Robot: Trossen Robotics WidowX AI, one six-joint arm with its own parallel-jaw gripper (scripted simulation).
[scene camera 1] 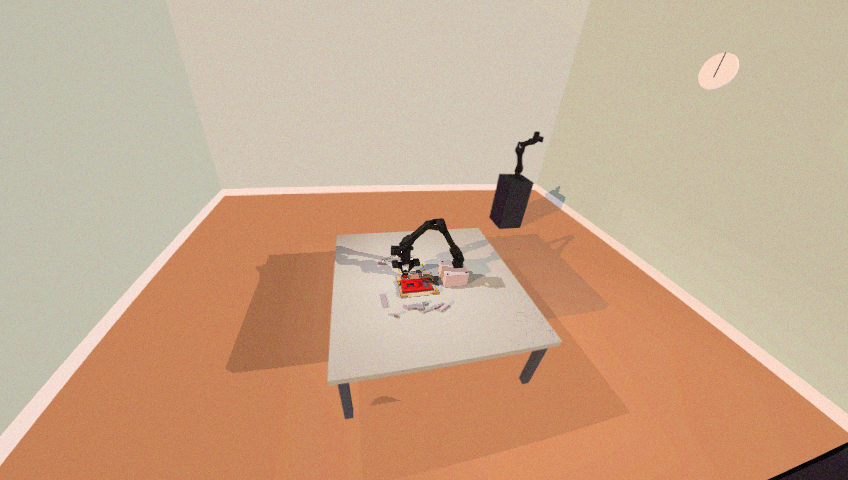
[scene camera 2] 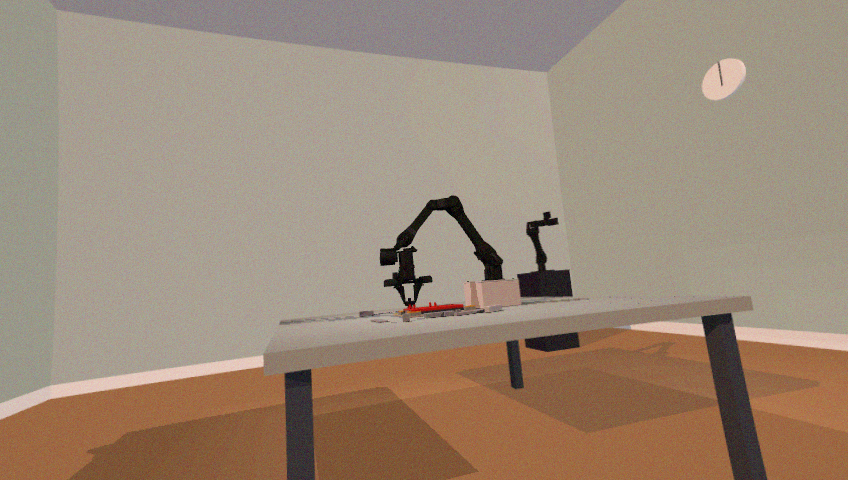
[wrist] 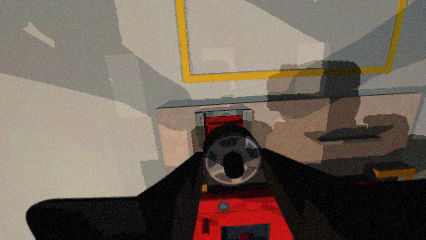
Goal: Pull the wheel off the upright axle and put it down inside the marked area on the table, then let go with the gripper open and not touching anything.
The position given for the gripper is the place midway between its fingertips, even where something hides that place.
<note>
In view: the gripper (scene camera 2: 410, 303).
The gripper shows as well in the wrist view (wrist: 231, 156).
</note>
